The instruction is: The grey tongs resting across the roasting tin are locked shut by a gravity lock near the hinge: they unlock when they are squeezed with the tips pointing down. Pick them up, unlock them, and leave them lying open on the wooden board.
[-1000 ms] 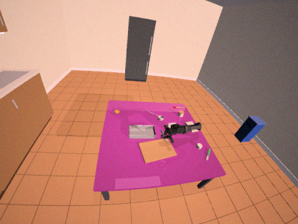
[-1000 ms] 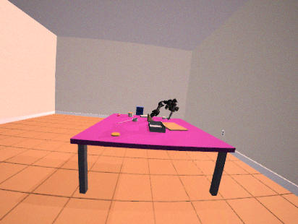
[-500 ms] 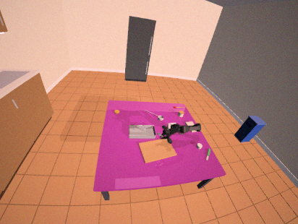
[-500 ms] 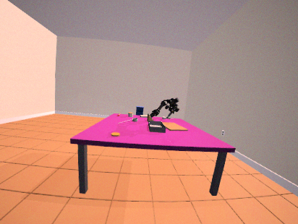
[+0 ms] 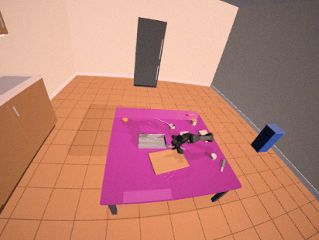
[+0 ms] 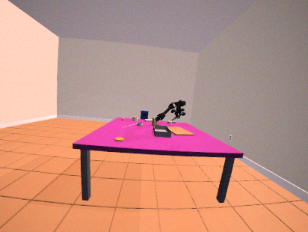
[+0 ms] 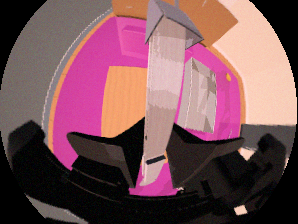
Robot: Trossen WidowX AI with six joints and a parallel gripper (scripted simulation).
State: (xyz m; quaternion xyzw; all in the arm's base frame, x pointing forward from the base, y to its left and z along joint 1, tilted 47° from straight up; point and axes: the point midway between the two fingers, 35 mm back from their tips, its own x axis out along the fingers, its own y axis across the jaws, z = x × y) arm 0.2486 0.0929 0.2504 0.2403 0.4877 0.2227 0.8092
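Now: the wooden board 15 cm below my gripper tip and 2 cm to the left of it. Round my gripper tip: white roll: 52 cm behind, 14 cm below, 4 cm to the left; grey roasting tin: 22 cm to the right, 13 cm below, 13 cm ahead; tan cup: 55 cm to the right, 52 cm behind, 12 cm below.
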